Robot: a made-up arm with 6 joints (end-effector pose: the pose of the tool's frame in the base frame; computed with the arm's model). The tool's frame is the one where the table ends. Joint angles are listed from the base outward.
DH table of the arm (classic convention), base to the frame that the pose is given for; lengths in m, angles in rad. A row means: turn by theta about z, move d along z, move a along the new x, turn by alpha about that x. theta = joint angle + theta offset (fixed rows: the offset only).
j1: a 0.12, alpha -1.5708, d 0.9, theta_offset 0
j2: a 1.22, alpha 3.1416, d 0, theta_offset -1.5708
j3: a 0.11, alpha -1.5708, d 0, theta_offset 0
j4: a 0, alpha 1.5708, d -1.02, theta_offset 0
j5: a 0, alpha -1.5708, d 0, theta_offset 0
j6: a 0, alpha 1.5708, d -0.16, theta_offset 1.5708
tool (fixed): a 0, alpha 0, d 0, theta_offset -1.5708
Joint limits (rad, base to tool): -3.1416..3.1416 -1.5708..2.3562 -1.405..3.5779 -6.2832..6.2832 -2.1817..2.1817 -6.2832..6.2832
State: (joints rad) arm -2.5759 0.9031 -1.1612 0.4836 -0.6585 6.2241
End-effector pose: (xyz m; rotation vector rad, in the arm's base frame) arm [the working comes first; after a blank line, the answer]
Working (the frame after each row of the table, in the pose's form):
after j1: -0.1013 -0.0643 0.9000 -0.5524 1.9008 -1.9008
after j2: -0.9101 -0.5778 1.6554 -0.0908 -1.7791 -1.4533
after j3: -0.9919 -0.6297 1.6033 0.6319 0.1837 -2.5086
after j4: -0.5839 -0.3707 0.7050 1.4655 -1.6652 -1.7055
after j5: -0.5839 -0.3707 0.7050 1.2384 0.4106 -1.7635
after j6: -0.4933 -0.2593 0.6346 2.5173 -0.8326 0.0307

-0.4933 -0.2593 0.6346 2.4497 1.2320 -0.4623
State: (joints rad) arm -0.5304 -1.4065 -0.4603 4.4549 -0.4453 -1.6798
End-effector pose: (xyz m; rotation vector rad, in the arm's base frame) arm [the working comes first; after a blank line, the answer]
Working (the frame after each row of the table, in the pose's form):
after j1: 0.1035 -0.0607 0.9000 -1.5305 0.4157 -0.4157
after j2: -0.9347 0.5482 1.0995 -0.3521 -1.9022 1.8190
after j3: -1.0117 0.5933 1.1639 -0.6633 -2.4420 -0.2141
after j4: -0.4972 0.2916 1.9913 -1.2843 1.9333 -0.8797
after j5: -0.4972 0.2916 1.9913 1.6706 -1.9116 -0.4018
after j6: -0.4029 0.3135 2.1187 -1.7770 1.6039 -0.9761

-0.4029 0.3135 2.1187 2.6875 0.1376 1.3629
